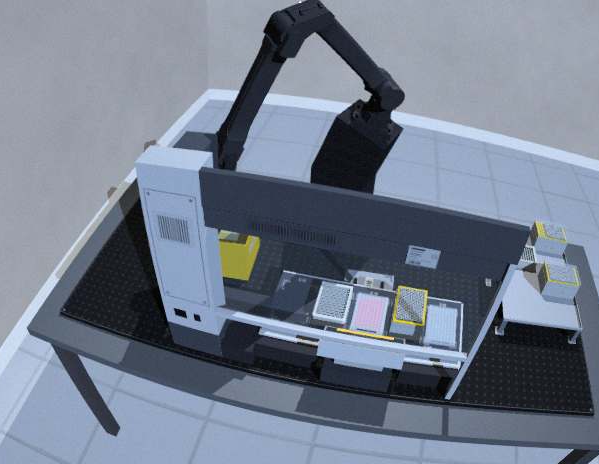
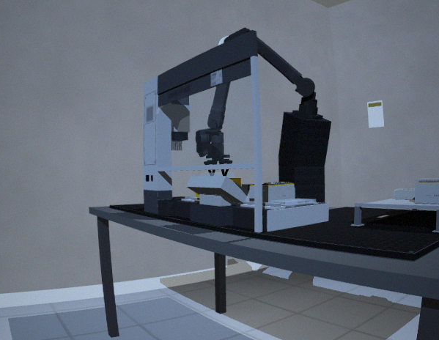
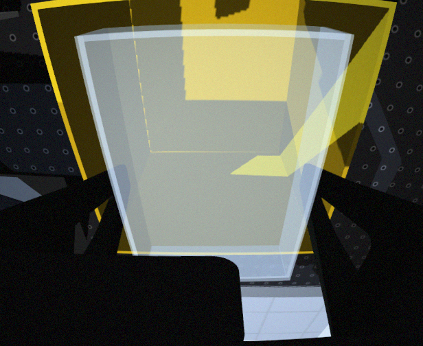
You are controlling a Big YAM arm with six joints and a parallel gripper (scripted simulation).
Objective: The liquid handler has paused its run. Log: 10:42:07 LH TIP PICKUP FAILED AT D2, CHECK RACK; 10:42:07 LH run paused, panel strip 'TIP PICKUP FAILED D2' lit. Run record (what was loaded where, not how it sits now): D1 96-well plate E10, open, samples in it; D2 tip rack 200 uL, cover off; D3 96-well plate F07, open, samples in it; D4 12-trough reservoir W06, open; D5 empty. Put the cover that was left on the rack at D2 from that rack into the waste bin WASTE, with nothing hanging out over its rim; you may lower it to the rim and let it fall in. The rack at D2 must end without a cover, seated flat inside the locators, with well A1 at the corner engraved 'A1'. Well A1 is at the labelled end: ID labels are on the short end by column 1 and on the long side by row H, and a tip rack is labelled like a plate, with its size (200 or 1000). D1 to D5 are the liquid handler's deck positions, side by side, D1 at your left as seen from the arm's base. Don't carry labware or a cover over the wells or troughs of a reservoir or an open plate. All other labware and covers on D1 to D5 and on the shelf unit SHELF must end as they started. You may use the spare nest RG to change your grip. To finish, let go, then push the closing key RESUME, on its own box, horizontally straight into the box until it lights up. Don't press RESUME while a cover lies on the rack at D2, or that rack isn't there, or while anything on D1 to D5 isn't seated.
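Right now my hand is 11 cm above the yellow waste bin. The rest, counted from my hand: resume box: 16 cm behind, 5 cm to the left, 8 cm below; clear cover: right at my hand; reservoir W06: 17 cm ahead, 34 cm to the left, 8 cm below.
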